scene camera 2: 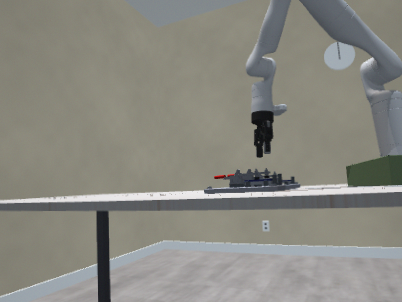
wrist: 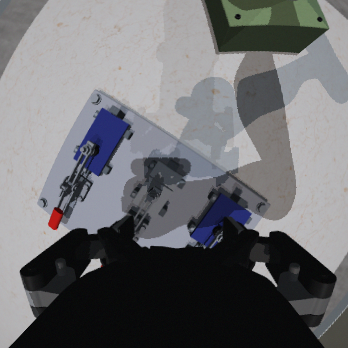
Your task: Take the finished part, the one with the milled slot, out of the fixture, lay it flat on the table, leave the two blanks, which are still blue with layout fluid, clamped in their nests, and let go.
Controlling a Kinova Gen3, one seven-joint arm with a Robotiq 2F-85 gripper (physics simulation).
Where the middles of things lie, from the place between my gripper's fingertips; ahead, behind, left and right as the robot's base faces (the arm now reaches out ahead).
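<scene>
As I consider the fixture plate (wrist: 107,200), my hand is 110 mm above it, 30 mm to the left of it and 40 mm short of it.
</scene>
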